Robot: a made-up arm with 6 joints. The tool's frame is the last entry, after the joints. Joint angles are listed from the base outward.
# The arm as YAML. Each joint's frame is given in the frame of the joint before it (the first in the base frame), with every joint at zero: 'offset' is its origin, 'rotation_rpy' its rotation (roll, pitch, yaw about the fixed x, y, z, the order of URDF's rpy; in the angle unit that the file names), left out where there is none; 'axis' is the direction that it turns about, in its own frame. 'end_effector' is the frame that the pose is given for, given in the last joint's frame.
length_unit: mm
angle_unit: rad
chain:
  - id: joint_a
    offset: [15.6, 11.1, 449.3]
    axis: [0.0, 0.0, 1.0]
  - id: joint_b
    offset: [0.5, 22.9, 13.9]
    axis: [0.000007, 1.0, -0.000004]
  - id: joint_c
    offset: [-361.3, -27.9, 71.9]
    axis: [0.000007, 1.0, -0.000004]
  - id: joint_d
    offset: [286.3, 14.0, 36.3]
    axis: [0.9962, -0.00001, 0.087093]
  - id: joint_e
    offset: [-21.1, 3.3, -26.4]
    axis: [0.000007, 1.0, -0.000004]
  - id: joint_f
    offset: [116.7, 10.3, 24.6]
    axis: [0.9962, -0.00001, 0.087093]
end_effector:
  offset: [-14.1, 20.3, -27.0]
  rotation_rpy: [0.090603, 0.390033, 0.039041]
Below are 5 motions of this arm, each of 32 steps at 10 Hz.
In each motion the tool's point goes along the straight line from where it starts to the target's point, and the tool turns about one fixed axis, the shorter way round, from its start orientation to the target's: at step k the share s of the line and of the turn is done. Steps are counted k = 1, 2, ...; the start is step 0. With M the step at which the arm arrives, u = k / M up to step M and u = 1 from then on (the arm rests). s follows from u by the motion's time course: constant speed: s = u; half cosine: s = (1 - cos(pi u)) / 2; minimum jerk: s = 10 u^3 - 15 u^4 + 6 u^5.
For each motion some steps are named. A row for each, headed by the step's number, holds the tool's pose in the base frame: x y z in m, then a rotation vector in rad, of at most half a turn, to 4 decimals.
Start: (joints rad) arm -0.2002 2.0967 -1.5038 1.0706 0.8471 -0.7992
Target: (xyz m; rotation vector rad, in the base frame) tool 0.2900 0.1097 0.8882 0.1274 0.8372 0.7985
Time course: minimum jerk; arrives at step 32
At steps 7, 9, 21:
7: 0.5163 0.0272 0.5791 0.4827 1.3682 0.5743
9: 0.5002 0.0331 0.6011 0.4571 1.3316 0.5926
21: 0.3451 0.0896 0.8130 0.2129 0.9693 0.7505

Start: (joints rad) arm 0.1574 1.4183 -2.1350 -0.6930 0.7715 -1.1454
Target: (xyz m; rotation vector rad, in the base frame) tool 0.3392 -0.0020 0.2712 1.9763 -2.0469 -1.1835
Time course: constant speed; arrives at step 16
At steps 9, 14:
9: 0.3289 -0.0020 0.5984 -1.9753 1.4465 0.2201
14: 0.3363 -0.0020 0.3647 -2.0743 1.9439 0.9138

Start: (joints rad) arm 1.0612 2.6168 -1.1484 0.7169 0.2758 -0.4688
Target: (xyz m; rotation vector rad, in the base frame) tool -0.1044 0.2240 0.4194 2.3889 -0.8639 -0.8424
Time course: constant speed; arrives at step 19
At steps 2, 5, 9, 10, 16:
2: 0.1185 0.3681 0.2453 -0.9527 2.0813 0.6786
5: 0.0792 0.3427 0.2760 -1.3481 2.0675 0.7871
9: 0.0267 0.3088 0.3170 -1.8886 1.9654 0.9190
10: 0.0136 0.3003 0.3272 -2.0250 1.9231 0.9490
16: -0.0651 0.2494 0.3887 2.4196 -1.2809 -0.9333

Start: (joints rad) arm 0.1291 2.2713 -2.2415 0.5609 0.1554 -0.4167
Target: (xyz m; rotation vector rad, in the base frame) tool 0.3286 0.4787 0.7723 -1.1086 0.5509 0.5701
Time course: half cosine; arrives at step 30
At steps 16, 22, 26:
16: 0.4748 0.3327 0.7346 -0.5341 0.5820 0.4365
22: 0.3826 0.4247 0.7584 -0.8959 0.5666 0.5228
26: 0.3427 0.4646 0.7687 -1.0530 0.5555 0.5580

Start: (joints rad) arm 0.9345 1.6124 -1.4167 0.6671 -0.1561 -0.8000
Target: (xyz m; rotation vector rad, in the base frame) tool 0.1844 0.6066 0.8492 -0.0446 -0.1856 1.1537
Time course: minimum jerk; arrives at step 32
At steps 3, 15, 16, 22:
3: 0.2582 0.3967 0.7780 -0.2415 0.4101 0.8093
15: 0.2259 0.4886 0.8092 -0.1578 0.1537 0.9682
16: 0.2216 0.5009 0.8133 -0.1462 0.1187 0.9886
22: 0.1978 0.5686 0.8363 -0.0818 -0.0751 1.0963

